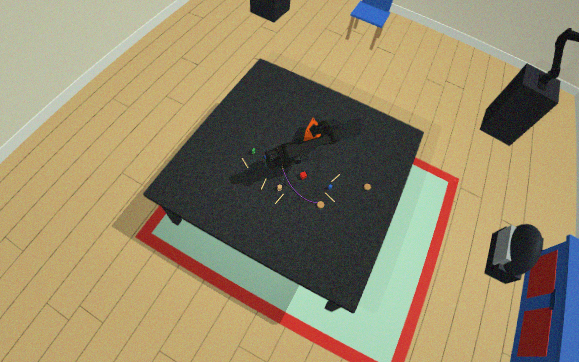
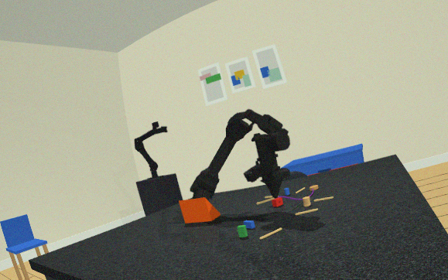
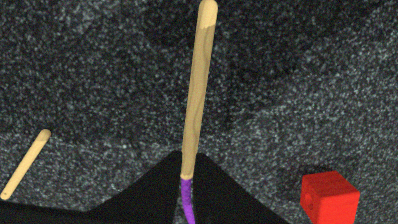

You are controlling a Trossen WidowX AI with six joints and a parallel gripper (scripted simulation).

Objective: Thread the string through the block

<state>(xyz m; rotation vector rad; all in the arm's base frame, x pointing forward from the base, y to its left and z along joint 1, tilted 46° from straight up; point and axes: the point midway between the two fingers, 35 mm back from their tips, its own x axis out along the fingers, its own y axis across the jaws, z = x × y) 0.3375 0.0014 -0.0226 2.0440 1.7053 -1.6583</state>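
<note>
The tan wooden block is 100 mm ahead of my gripper tip, 50 mm to the left of it and 40 mm below it. The rest, counted from my gripper tip: green cylinder 20 mm behind, 220 mm to the right, 40 mm below; then red block 50 mm behind, 120 mm to the left, 40 mm below.
</note>
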